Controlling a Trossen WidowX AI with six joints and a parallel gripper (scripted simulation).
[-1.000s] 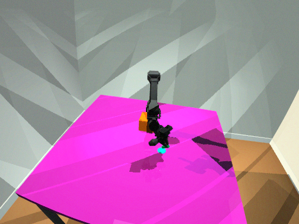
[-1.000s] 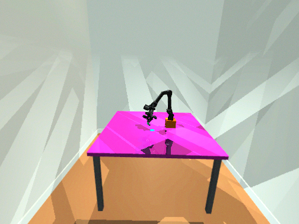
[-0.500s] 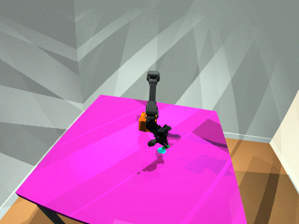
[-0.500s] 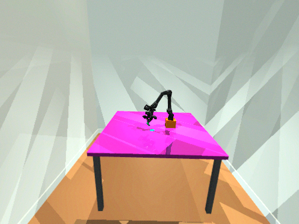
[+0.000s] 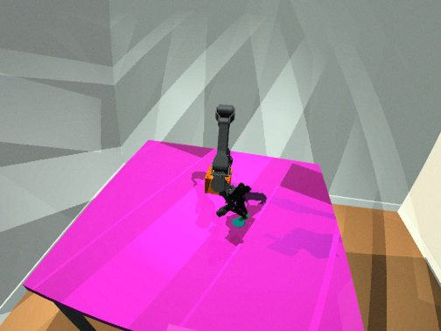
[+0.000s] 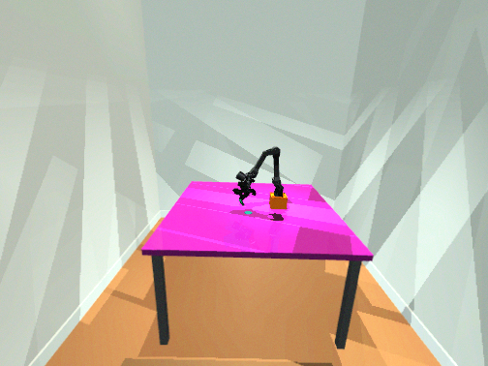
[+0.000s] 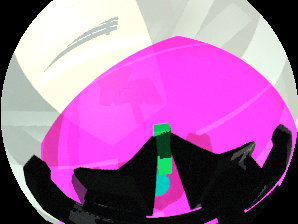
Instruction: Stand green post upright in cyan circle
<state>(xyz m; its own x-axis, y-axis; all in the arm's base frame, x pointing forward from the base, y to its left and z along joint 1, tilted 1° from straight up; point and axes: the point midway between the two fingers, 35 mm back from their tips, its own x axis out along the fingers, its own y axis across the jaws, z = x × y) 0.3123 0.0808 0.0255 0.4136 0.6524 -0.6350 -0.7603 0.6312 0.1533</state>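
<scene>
The cyan circle lies 110 mm below my gripper tip, 60 mm behind it and 20 mm to the right of it. Round my gripper tip: green post: 20 mm below, 10 mm to the right, 10 mm behind.
</scene>
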